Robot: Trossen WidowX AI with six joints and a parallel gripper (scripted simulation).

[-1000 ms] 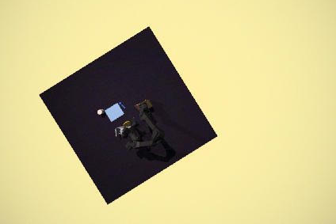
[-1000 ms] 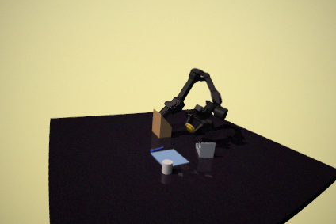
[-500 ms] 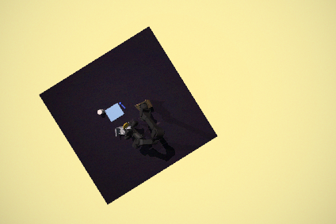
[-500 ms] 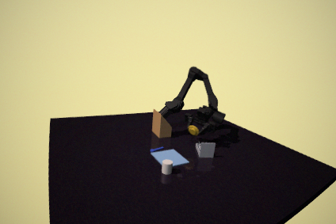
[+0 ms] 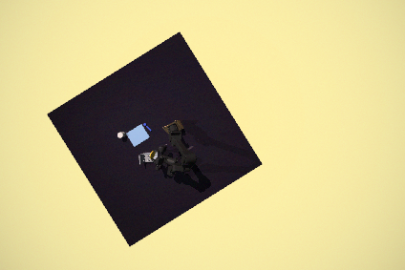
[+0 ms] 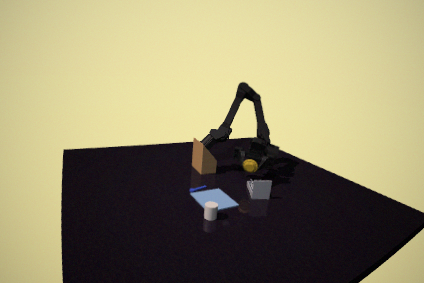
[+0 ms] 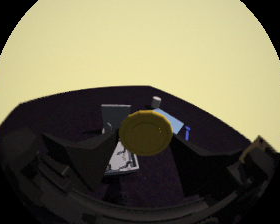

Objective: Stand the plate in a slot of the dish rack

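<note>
My gripper tip is 5 cm short of the dish rack, 2 cm to the right of it and 7 cm above it. From my gripper tip the other things lie so: light blue mat (7 cm ahead, 18 cm to the right, 9 cm below); yellow plate (1 cm behind); blue stick (3 cm behind, 22 cm to the right, 9 cm below).
</note>
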